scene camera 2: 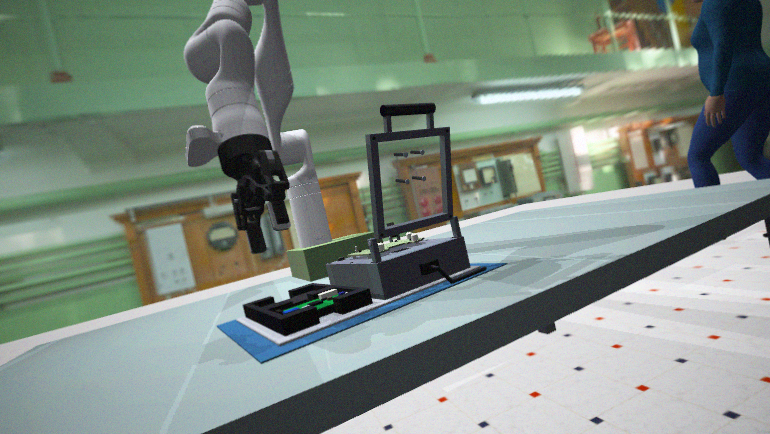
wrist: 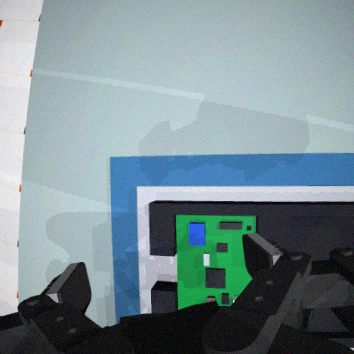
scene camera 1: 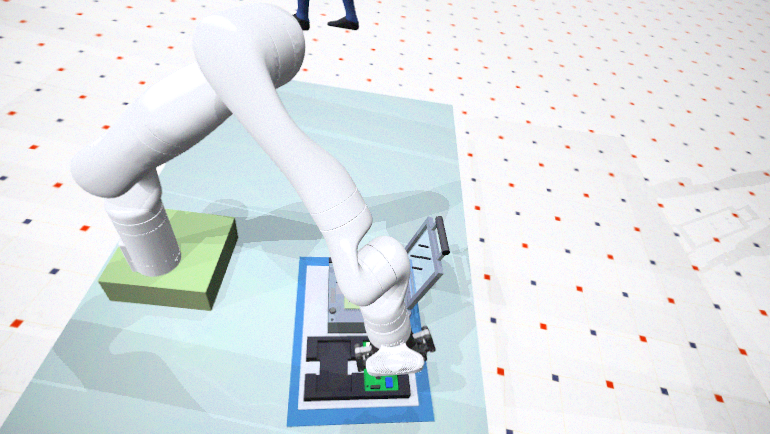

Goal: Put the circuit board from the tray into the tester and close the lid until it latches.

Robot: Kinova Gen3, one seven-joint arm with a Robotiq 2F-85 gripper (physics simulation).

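Places are measured from the arm's base along level axes (x ahead, y left, z up), in centimetres.
Where they show: gripper, between the fingertips: (scene camera 2: 270,241) (wrist: 166,265); arm's base, origin of its link: (scene camera 2: 316,244) (scene camera 1: 158,259).
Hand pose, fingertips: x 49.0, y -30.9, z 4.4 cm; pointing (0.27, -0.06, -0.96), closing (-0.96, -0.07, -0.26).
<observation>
Each offset is from my fingertips to the top centre of the thing. "spot": to the spot under its first point. Level surfaces: height alone.
The green circuit board {dz -9.7, dx -1.6, dy +4.6 cm} (scene camera 1: 369,386) (scene camera 2: 325,304) (wrist: 192,282) lies in one recess of the black tray (scene camera 1: 328,395) (scene camera 2: 291,325) (wrist: 162,227); the tray's other recess is empty. My gripper (scene camera 2: 269,237) (wrist: 166,265) is open and empty, above the tray. In the wrist view one finger overlaps the board's right edge and the other is left of the mat. The grey tester (scene camera 1: 345,326) (scene camera 2: 399,280) stands beside the tray, partly hidden by the arm in scene camera 1. Its lid (scene camera 1: 425,291) (scene camera 2: 375,188) stands open, with a black handle {dz +15.1, dx +10.4, dy +20.8 cm} (scene camera 1: 442,235) (scene camera 2: 407,109) at its top.
Tray and tester stand on a blue-bordered white mat {dz -12.3 cm} (scene camera 1: 293,345) (scene camera 2: 253,347) (wrist: 122,200). A black bent rod {spot: dz -11.7, dx +10.4, dy +25.5 cm} (scene camera 2: 468,273) sticks out of the tester's side. The arm's green base block (scene camera 1: 161,293) (scene camera 2: 307,263) stands behind. A person (scene camera 2: 725,80) stands beyond the table.
</observation>
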